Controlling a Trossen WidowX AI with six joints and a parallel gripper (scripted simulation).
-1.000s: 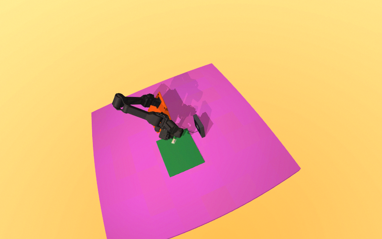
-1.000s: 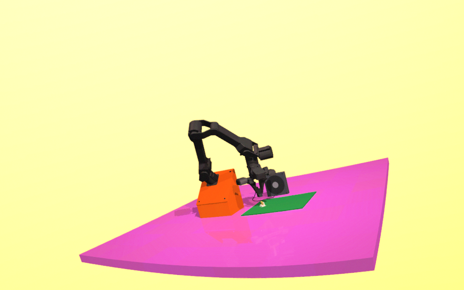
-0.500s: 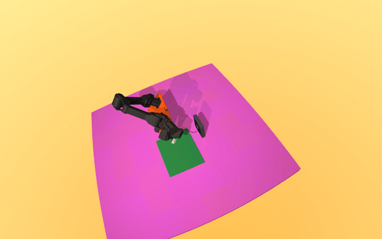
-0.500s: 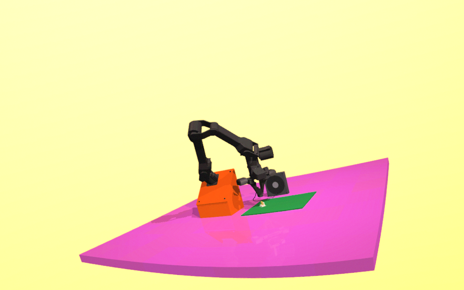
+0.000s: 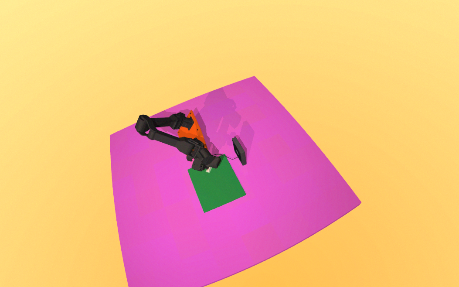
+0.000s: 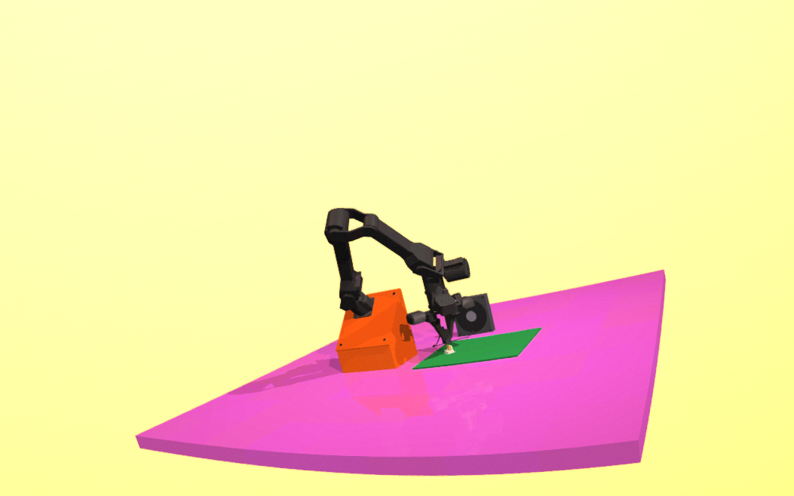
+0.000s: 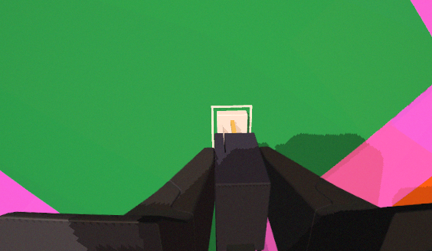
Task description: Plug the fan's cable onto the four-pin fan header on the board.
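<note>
My gripper tip is 4 cm above the white-framed fan header, 1 cm to the right of it and 1 cm past it. The rest, counted from my gripper tip: black fan: 20 cm to the left, 2 cm above; green board: 8 cm ahead, 6 cm below, 1 cm to the left; dark fan plug: 1 cm to the left, 1 cm behind, 1 cm above.
</note>
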